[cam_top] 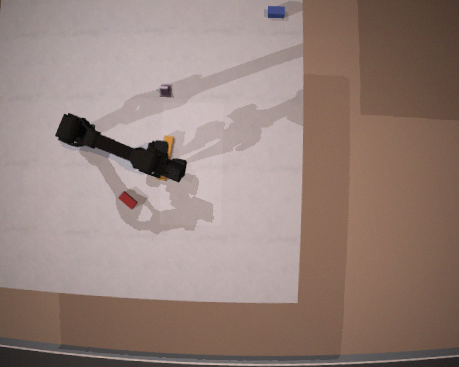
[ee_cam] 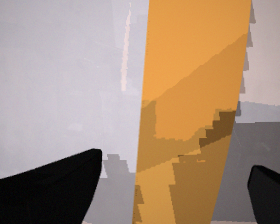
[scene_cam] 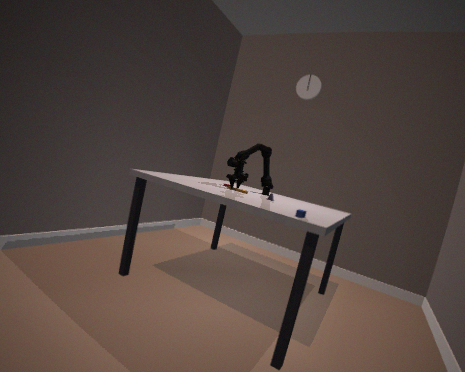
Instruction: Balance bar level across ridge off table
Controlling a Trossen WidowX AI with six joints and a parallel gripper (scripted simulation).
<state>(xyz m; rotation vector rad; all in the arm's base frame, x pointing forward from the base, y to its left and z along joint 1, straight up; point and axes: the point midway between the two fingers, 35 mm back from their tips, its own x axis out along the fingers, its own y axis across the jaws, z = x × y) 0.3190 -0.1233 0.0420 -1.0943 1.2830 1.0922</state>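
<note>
Now: gripper tip 30 mm to the right of the orange bar. Also, from my gripper tip: red block 140 mm behind, 140 mm to the right; blue block 420 mm ahead, 620 mm to the left, 10 mm above.
</note>
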